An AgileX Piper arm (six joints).
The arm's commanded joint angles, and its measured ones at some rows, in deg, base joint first. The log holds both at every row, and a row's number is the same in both.
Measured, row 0:
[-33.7 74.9 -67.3 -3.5 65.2 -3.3]
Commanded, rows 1 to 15:
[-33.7 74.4 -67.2 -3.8 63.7 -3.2]
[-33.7 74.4 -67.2 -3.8 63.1 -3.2]
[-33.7 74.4 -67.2 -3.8 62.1 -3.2]
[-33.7 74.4 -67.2 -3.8 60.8 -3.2]
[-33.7 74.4 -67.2 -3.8 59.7 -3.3]
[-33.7 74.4 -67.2 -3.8 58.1 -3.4]
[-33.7 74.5 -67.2 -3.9 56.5 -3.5]
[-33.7 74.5 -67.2 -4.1 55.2 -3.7]
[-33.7 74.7 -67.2 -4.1 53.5 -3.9]
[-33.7 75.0 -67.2 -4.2 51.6 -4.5]
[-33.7 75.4 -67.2 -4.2 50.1 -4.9]
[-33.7 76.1 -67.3 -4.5 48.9 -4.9]
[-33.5 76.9 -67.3 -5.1 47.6 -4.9]
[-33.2 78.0 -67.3 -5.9 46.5 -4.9]
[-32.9 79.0 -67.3 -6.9 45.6 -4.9]
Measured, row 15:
[-33.7 76.1 -67.2 -4.2 50.5 -4.1]
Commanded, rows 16 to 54:
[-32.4 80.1 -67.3 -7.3 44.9 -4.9]
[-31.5 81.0 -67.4 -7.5 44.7 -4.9]
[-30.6 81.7 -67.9 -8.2 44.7 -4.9]
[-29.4 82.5 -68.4 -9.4 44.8 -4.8]
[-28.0 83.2 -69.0 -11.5 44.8 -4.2]
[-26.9 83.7 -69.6 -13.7 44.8 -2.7]
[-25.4 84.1 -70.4 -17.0 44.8 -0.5]
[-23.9 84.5 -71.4 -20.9 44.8 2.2]
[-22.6 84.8 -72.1 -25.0 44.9 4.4]
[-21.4 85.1 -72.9 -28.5 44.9 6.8]
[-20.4 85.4 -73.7 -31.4 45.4 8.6]
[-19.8 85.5 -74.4 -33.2 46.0 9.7]
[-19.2 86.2 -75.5 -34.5 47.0 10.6]
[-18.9 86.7 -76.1 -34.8 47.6 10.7]
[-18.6 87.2 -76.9 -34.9 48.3 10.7]
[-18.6 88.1 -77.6 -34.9 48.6 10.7]
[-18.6 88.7 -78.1 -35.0 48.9 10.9]
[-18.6 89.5 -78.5 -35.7 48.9 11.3]
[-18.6 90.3 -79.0 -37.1 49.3 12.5]
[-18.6 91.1 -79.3 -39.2 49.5 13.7]
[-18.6 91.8 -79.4 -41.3 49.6 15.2]
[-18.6 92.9 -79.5 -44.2 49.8 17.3]
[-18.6 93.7 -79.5 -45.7 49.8 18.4]
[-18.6 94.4 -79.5 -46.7 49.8 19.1]
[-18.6 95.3 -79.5 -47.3 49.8 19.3]
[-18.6 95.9 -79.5 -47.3 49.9 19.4]
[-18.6 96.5 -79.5 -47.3 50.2 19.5]
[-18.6 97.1 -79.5 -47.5 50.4 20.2]
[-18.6 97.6 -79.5 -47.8 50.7 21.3]
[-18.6 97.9 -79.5 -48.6 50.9 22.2]
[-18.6 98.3 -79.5 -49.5 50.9 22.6]
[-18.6 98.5 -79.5 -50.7 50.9 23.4]
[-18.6 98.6 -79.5 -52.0 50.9 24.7]
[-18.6 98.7 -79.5 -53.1 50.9 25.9]
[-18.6 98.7 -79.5 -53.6 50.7 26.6]
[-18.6 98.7 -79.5 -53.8 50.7 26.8]
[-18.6 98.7 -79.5 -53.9 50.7 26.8]
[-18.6 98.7 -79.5 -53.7 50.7 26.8]
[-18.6 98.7 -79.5 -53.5 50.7 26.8]
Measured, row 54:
[-18.9 98.8 -79.2 -52.4 50.6 25.6]
